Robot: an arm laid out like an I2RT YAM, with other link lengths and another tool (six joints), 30 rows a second.
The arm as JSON. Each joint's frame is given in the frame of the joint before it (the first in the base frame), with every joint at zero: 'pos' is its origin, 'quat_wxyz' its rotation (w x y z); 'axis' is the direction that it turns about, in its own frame. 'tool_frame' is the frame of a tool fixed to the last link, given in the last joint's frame.
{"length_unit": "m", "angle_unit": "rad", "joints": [
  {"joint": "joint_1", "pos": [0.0, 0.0, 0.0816], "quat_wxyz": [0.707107, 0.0, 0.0, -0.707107], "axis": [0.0, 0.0, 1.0]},
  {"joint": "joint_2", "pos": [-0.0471, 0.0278, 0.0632], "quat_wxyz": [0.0, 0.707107, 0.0, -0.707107], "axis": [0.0, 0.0, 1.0]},
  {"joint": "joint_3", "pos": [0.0, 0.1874, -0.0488], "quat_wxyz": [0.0, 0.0, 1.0, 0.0], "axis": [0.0, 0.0, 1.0]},
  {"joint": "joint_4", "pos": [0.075, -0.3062, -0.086], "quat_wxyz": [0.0, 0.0, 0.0, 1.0], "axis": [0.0, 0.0, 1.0]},
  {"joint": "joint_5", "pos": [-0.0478, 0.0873, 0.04], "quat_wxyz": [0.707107, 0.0, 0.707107, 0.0], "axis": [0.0, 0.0, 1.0]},
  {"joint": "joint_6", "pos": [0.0, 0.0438, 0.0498], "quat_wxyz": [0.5, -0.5, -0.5, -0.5], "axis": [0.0, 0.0, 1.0]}
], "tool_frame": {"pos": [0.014, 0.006, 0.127], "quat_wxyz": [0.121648, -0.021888, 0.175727, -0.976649]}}
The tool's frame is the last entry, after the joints.
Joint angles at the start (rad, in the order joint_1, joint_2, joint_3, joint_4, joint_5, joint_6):
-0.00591 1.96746 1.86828 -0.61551 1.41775 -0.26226
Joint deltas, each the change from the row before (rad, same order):
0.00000 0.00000 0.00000 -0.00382 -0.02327 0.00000
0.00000 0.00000 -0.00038 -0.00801 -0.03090 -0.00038
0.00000 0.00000 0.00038 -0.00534 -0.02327 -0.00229
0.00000 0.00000 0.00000 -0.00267 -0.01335 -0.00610
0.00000 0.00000 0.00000 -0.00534 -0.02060 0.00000
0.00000 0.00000 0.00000 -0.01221 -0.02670 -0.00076
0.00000 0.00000 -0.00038 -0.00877 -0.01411 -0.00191
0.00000 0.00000 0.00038 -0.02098 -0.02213 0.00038
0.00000 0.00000 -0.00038 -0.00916 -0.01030 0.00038
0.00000 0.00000 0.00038 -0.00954 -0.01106 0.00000
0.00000 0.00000 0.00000 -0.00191 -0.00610 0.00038
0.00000 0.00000 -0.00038 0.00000 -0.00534 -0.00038
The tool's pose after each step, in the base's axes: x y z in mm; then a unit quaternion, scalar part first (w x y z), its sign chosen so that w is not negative. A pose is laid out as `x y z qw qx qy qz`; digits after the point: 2 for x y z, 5 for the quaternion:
490.22 -126.37 270.52 0.70239 0.58403 -0.31336 0.25954
493.33 -125.32 266.31 0.69468 0.59589 -0.30616 0.26194
495.69 -124.43 263.46 0.68887 0.60475 -0.30039 0.26362
497.00 -123.90 261.80 0.68631 0.61022 -0.29518 0.26358
498.97 -122.98 259.06 0.68080 0.61789 -0.29054 0.26515
500.90 -121.69 255.02 0.67440 0.62854 -0.28243 0.26526
501.58 -120.97 252.52 0.67156 0.63462 -0.27663 0.26408
501.84 -119.75 248.29 0.66723 0.64464 -0.26689 0.26080
501.94 -119.16 246.13 0.66510 0.64925 -0.26249 0.25925
502.10 -118.50 244.16 0.66269 0.65408 -0.25797 0.25782
502.56 -118.13 243.28 0.66089 0.65629 -0.25669 0.25811
503.12 -117.81 242.52 0.65925 0.65811 -0.25568 0.25865

